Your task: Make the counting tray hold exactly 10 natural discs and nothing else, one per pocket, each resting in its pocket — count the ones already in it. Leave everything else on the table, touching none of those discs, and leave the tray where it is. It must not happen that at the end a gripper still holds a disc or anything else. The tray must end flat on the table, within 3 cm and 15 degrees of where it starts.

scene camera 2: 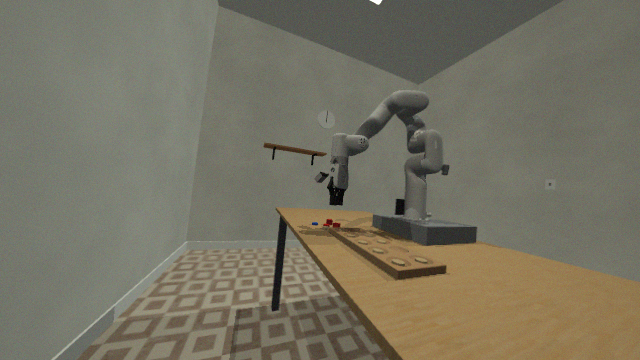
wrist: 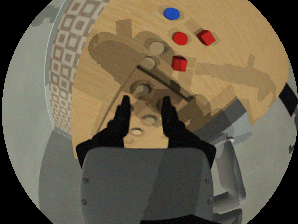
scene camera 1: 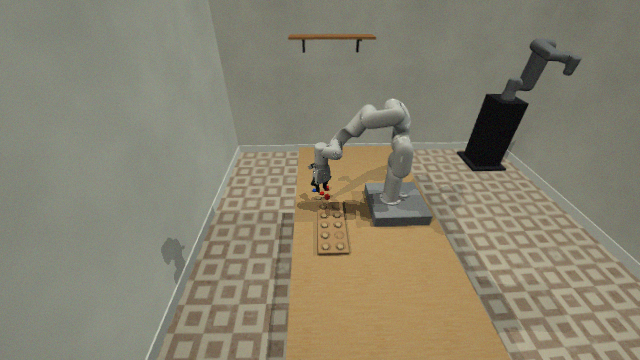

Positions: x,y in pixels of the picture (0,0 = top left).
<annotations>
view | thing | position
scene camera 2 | gripper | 336,205
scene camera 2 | wooden counting tray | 412,269
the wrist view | gripper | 146,104
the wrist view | wooden counting tray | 150,104
</annotations>
